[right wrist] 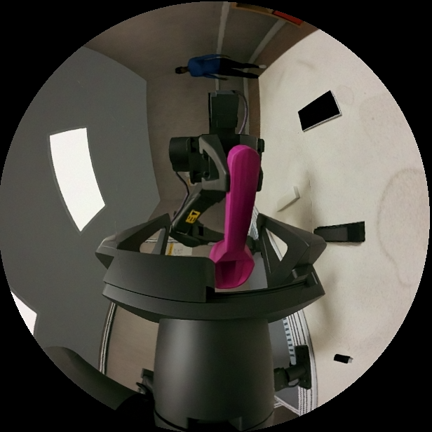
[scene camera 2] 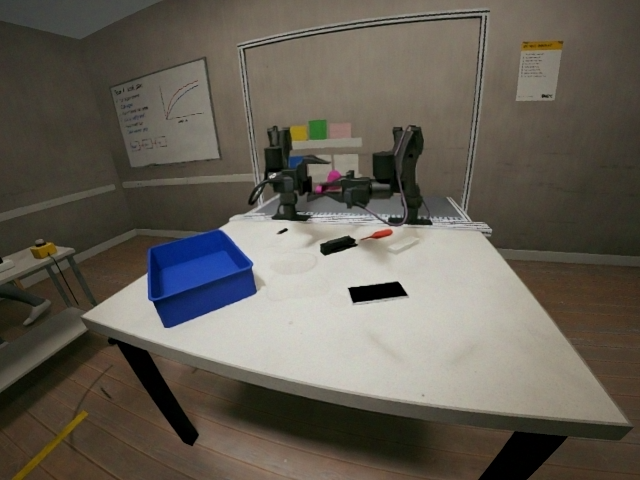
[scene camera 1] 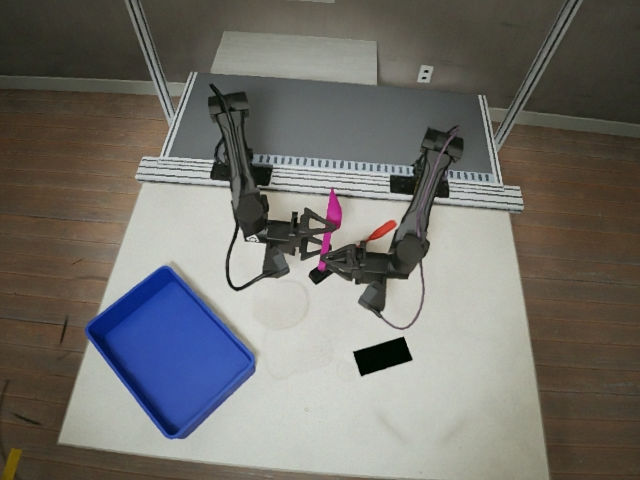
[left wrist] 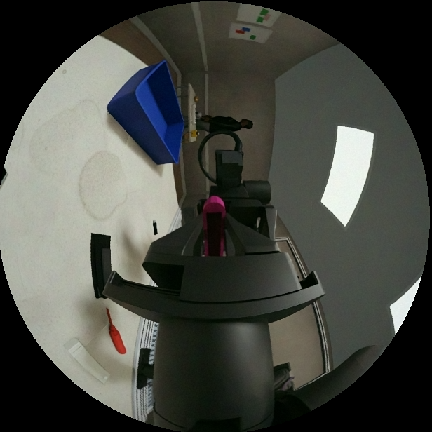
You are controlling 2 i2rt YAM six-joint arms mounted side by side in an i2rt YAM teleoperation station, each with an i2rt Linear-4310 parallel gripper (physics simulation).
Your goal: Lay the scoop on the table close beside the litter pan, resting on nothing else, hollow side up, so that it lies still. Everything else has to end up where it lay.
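Frame: origin at the left arm's base, x back, y down, z right, level; metres.
Seen in the pictures: left gripper, between the fingertips: (scene camera 2: 319, 188) (scene camera 1: 320, 259); right gripper, between the fingertips: (scene camera 2: 331, 178) (scene camera 1: 333, 238); left arm's base, origin of its link: (scene camera 2: 409, 222); right arm's base, origin of its link: (scene camera 2: 290, 218).
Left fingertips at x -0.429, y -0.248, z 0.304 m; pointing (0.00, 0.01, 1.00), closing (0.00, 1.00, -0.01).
Offsets run from my left fingertips to a thing's top centre.
The magenta scoop {dx +0.089, dy -0.031, dz -0.022 m} (scene camera 1: 334, 212) (scene camera 2: 334, 176) (left wrist: 214, 204) (right wrist: 241, 200) is held in the air above the table, its bowl toward the robot's mounting rail. In the right wrist view part of the bowl's hollow shows. My left gripper (scene camera 1: 324, 259) (left wrist: 213, 217) is shut on the handle's end. My right gripper (scene camera 1: 330, 237) (right wrist: 213, 217) is open, its fingertips by the scoop where handle meets bowl; it does not grip it. The blue litter pan {dx -0.191, dy +0.157, dz +0.356 m} (scene camera 1: 175, 351) (scene camera 2: 206, 297) (left wrist: 142, 115) stands on the table at the left in both scene views, apart from the scoop.
A black object {dx +0.105, dy +0.208, dz -0.031 m} (scene camera 1: 318, 275) (scene camera 2: 337, 244) (left wrist: 100, 265) lies below the grippers. A red screwdriver {dx +0.222, dy +0.221, dz -0.159 m} (scene camera 1: 382, 229) (scene camera 2: 382, 234), a white block {dx +0.158, dy +0.228, dz -0.265 m} (scene camera 2: 403, 244) (right wrist: 289, 198), a black phone-like slab {dx -0.144, dy +0.240, dz -0.187 m} (scene camera 1: 382, 356) (scene camera 2: 377, 292) and a small black stick {dx +0.234, dy +0.239, dz +0.256 m} (scene camera 2: 282, 230) (right wrist: 343, 358) also lie on the table.
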